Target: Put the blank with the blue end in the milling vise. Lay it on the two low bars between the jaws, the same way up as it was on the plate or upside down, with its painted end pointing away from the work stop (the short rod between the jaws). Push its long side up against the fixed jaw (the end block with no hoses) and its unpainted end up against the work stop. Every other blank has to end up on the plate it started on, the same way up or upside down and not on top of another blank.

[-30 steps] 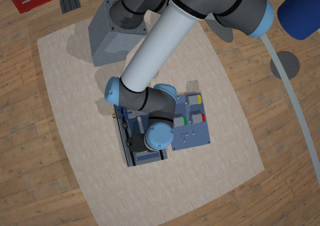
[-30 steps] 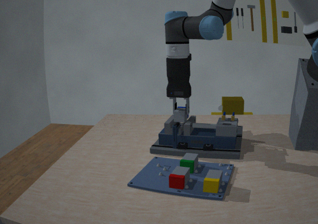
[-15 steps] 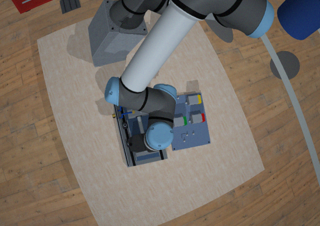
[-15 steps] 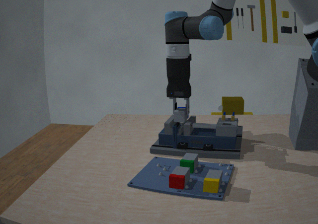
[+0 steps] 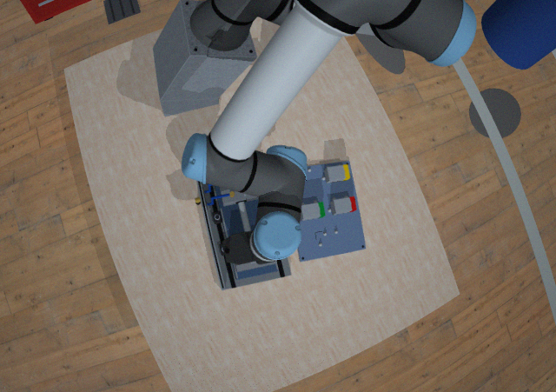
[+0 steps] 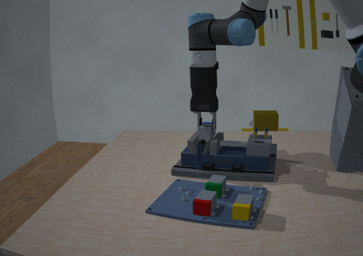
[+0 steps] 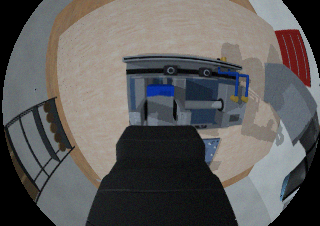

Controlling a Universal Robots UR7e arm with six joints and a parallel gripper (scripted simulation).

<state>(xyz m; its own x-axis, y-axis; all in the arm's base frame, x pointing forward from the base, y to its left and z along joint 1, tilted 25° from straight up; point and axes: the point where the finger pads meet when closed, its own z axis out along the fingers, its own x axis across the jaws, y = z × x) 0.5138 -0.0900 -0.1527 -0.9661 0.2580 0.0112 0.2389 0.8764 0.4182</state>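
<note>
The fixed jaw is 30 mm ahead of my hand and 50 mm below it. The rest, counted from my hand: milling vise (60 mm behind, 30 mm to the left, 90 mm below); then blue plate (10 mm behind, 250 mm to the left, 130 mm below); then green-ended blank (20 mm behind, 200 mm to the left, 100 mm below).
</note>
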